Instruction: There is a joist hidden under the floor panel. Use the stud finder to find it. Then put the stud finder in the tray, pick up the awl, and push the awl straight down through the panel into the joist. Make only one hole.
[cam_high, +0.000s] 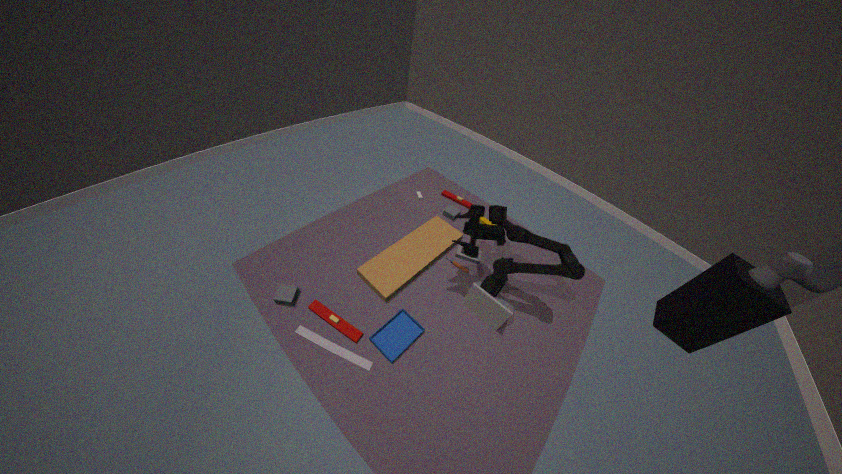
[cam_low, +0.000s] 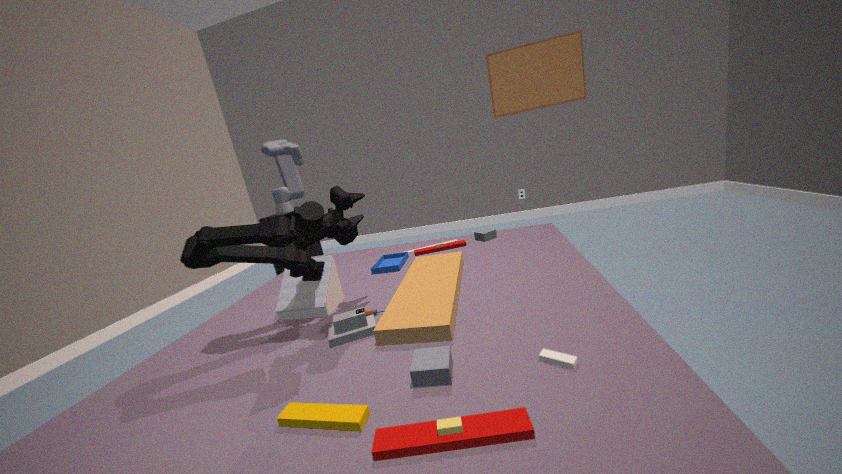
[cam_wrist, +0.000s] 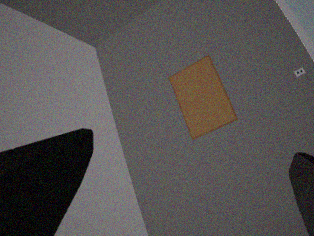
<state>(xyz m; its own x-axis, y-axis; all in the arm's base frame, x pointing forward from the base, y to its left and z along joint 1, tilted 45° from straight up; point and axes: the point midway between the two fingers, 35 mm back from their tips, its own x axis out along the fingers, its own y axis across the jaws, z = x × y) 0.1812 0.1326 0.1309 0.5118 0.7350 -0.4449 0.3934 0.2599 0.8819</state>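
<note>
My gripper tip is now 200 mm to the left of the stud finder and 260 mm above it. Round my gripper tip: yellow block (60 mm ahead, 480 mm to the right, 290 mm below); awl (120 mm to the right, 290 mm below); blue tray (90 mm behind, 300 mm to the left, 290 mm below).
</note>
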